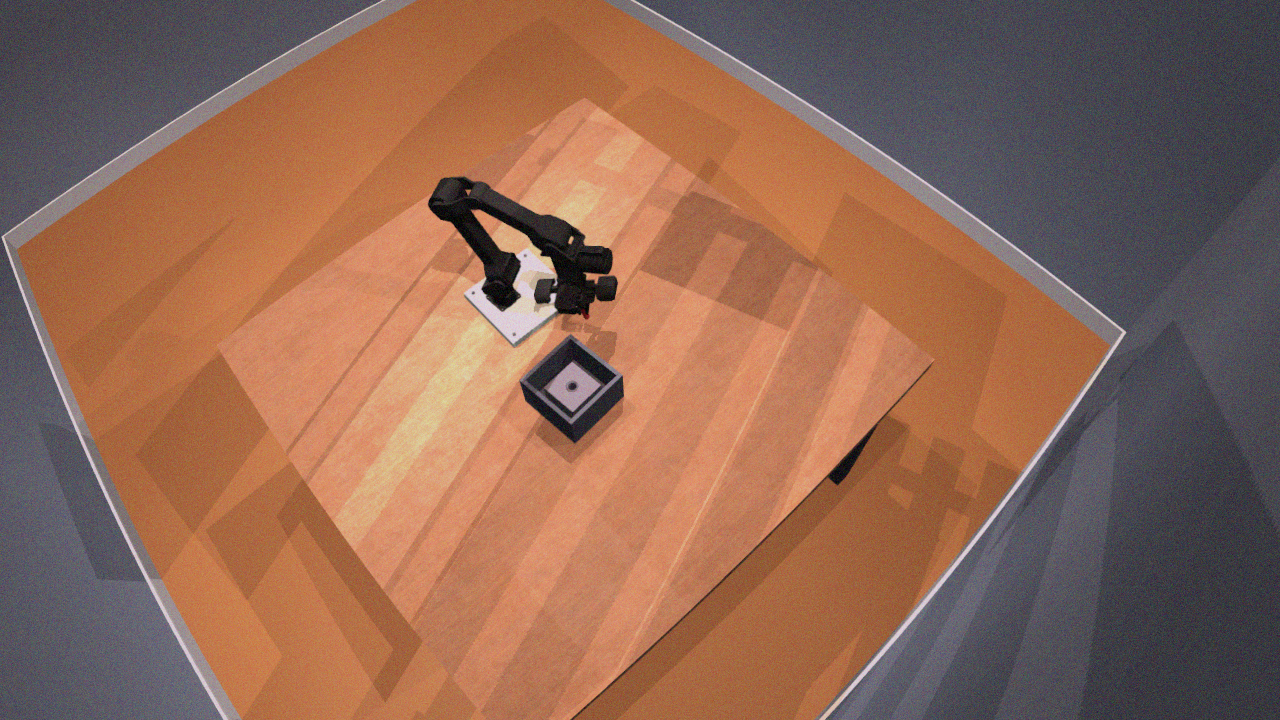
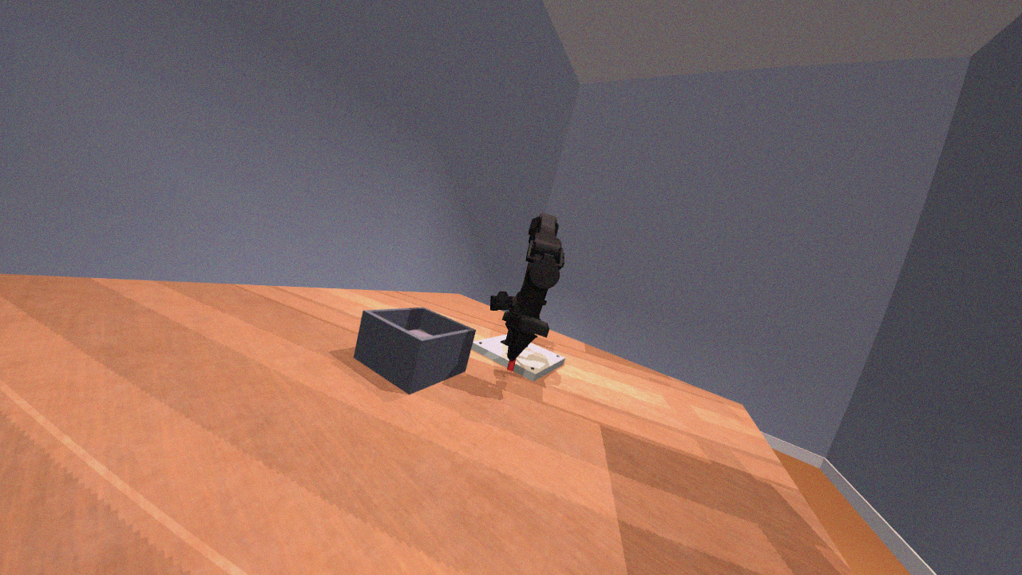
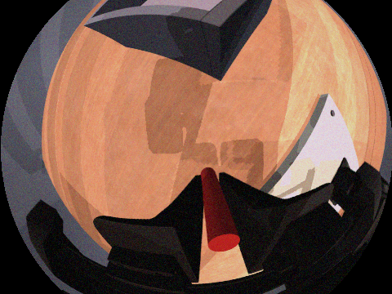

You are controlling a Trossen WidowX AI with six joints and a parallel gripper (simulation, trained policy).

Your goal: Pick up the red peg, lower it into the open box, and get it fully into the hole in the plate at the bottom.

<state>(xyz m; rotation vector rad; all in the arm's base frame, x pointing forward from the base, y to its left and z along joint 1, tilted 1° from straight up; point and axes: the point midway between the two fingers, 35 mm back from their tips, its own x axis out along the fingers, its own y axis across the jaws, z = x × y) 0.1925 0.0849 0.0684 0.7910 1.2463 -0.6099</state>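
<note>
Right now the light grey plate is 160 mm to the right of my gripper tip, 120 mm ahead of it and 10 mm below it. Round my gripper tip: dark box: 160 mm to the right, 120 mm ahead, 30 mm below; then red peg: 20 mm above, 10 mm behind.
</note>
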